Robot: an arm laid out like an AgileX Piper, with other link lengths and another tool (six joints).
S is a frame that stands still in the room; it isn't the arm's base.
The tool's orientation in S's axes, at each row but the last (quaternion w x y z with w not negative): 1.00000 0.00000 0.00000 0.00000; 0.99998 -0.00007 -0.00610 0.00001; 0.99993 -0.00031 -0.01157 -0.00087; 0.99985 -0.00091 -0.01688 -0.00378; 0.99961 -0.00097 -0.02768 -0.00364; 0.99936 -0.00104 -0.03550 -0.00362; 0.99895 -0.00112 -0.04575 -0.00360; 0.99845 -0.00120 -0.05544 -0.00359
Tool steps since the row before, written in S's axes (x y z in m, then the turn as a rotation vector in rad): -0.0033 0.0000 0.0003 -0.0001 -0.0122 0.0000; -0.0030 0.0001 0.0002 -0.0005 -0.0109 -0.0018; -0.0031 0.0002 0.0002 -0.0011 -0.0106 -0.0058; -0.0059 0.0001 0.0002 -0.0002 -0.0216 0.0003; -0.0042 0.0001 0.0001 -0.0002 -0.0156 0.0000; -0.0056 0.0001 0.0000 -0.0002 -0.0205 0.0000; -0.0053 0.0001 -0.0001 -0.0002 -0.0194 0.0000; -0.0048 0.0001 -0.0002 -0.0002 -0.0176 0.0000
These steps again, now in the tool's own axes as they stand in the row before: -0.0033 0.0000 0.0003 -0.0001 -0.0122 0.0000; -0.0030 0.0001 0.0002 -0.0005 -0.0109 -0.0018; -0.0031 0.0002 0.0003 -0.0012 -0.0106 -0.0058; -0.0059 0.0001 0.0004 0.0000 -0.0216 0.0003; -0.0042 0.0001 0.0003 -0.0001 -0.0156 0.0000; -0.0056 0.0001 0.0004 -0.0001 -0.0205 0.0000; -0.0053 0.0001 0.0004 -0.0001 -0.0194 0.0000; -0.0048 0.0001 0.0003 -0.0001 -0.0176 0.0000
